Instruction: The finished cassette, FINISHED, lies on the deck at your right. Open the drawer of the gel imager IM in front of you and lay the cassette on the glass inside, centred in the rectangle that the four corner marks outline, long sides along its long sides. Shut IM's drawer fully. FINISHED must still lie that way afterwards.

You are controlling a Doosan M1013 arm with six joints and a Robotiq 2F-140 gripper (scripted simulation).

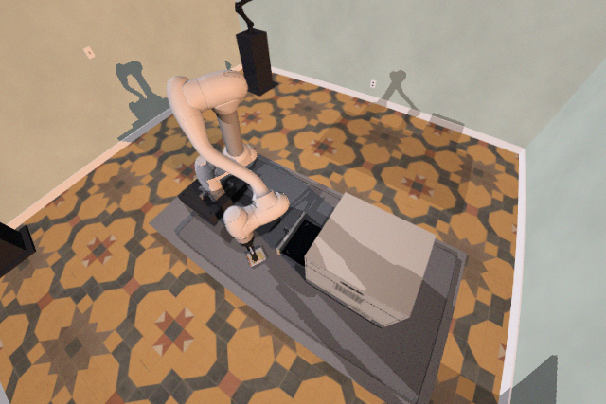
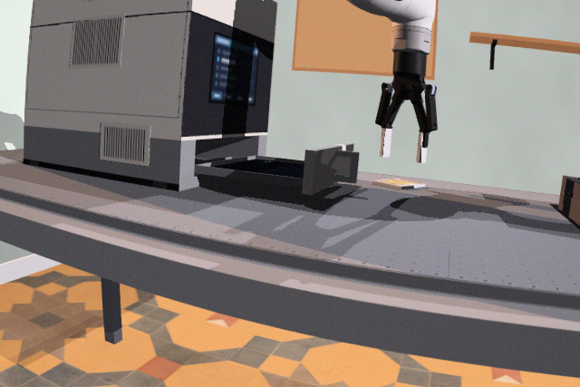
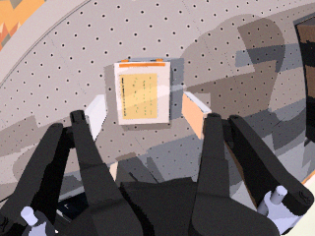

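Now: hand 8 cm above the cassette and 1 cm to the left of it.
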